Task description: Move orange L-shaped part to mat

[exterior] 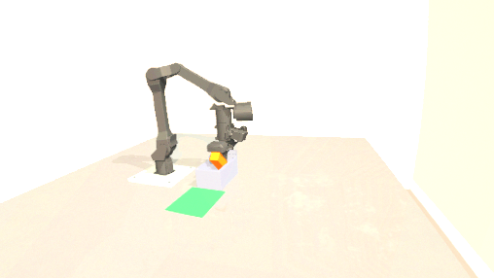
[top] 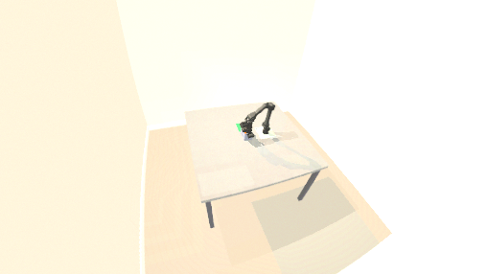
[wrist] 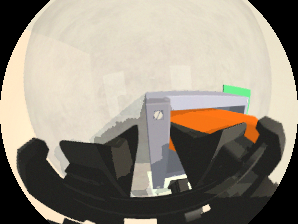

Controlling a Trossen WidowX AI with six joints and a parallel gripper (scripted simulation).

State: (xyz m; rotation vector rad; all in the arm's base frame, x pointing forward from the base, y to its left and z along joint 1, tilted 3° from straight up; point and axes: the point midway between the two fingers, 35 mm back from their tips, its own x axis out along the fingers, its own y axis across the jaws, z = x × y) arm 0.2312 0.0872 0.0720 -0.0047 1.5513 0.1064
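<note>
The orange L-shaped part is 1 cm behind my gripper tip, 6 cm to the right of it and 1 cm above it.
</note>
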